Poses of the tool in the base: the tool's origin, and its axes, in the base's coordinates. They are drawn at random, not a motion.
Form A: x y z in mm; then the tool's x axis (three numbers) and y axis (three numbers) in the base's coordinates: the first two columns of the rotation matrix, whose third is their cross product.
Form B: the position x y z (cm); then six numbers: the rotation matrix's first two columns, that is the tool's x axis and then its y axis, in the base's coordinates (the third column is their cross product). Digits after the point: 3 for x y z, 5 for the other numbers.
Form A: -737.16, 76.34, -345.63, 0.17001, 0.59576, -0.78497, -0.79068, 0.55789, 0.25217
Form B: -73.716, 7.634, -34.563, 0.17001, 0.59576, -0.78497, -0.79068, 0.55789, 0.25217
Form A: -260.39, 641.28, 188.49, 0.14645, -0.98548, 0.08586, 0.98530, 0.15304, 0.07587
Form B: -26.039, 64.128, 18.849, 0.14645, -0.98548, 0.08586, 0.98530, 0.15304, 0.07587
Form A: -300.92, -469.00, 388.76, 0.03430, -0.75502, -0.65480, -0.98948, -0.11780, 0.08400
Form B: -30.092, -46.900, 38.876, 0.03430, -0.75502, -0.65480, -0.98948, -0.11780, 0.08400
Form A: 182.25, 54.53, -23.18, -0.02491, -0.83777, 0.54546, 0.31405, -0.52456, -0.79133
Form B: 18.225, 5.453, -2.318, -0.02491, -0.83777, 0.54546, 0.31405, -0.52456, -0.79133
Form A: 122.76, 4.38, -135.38, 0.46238, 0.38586, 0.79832, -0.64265, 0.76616, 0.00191
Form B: 12.276, 0.438, -13.538, 0.46238, 0.38586, 0.79832, -0.64265, 0.76616, 0.00191
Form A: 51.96, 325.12, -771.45, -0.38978, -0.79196, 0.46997, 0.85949, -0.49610, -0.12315
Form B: 5.196, 32.512, -77.145, -0.38978, -0.79196, 0.46997, 0.85949, -0.49610, -0.12315
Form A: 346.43, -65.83, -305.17, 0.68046, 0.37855, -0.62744, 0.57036, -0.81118, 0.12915
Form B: 34.643, -6.583, -30.517, 0.68046, 0.37855, -0.62744, 0.57036, -0.81118, 0.12915
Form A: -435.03, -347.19, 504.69, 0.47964, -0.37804, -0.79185, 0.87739, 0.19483, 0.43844
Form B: -43.503, -34.719, 50.469, 0.47964, -0.37804, -0.79185, 0.87739, 0.19483, 0.43844
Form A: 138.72, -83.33, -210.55, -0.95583, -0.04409, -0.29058, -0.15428, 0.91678, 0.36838
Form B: 13.872, -8.333, -21.055, -0.95583, -0.04409, -0.29058, -0.15428, 0.91678, 0.36838
